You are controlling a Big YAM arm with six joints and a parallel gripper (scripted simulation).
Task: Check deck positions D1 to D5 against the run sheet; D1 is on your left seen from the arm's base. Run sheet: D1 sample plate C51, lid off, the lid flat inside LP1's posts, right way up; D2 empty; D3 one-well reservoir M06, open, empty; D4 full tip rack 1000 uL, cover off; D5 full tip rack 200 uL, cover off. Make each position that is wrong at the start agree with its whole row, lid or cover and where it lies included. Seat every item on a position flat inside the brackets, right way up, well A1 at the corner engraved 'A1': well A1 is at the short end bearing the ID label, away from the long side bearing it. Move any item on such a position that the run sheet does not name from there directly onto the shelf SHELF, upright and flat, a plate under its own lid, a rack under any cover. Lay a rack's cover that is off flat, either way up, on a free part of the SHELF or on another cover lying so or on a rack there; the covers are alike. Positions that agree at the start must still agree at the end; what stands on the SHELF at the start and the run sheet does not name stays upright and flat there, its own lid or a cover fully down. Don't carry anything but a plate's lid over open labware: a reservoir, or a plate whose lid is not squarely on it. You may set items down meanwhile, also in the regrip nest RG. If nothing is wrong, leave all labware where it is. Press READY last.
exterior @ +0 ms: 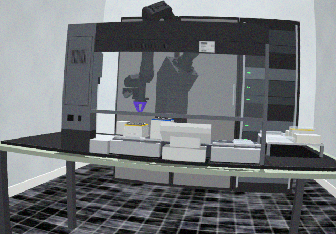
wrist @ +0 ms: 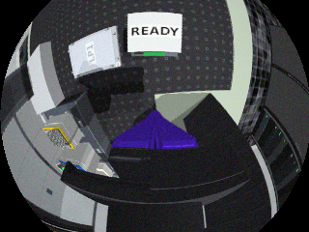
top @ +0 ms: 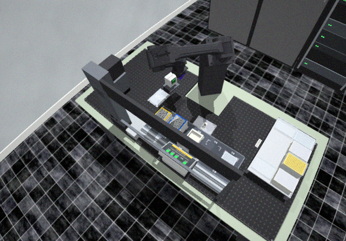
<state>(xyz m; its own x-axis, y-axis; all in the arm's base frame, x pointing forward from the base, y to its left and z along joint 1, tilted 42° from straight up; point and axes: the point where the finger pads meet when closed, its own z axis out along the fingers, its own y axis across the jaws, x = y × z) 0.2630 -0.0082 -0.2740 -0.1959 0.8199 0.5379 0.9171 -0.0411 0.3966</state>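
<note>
Now: hand 90 mm above the ready button box, 70 mm to the left of it and 20 mm short of it. From my hand the other things lie so: blue-rimmed tip rack: 290 mm to the left, 230 mm ahead, 30 mm below; then clear plate lid: 170 mm ahead, 140 mm below, 50 mm to the right; then yellow-rimmed tip rack: 270 mm ahead, 170 mm to the left, 60 mm below.
</note>
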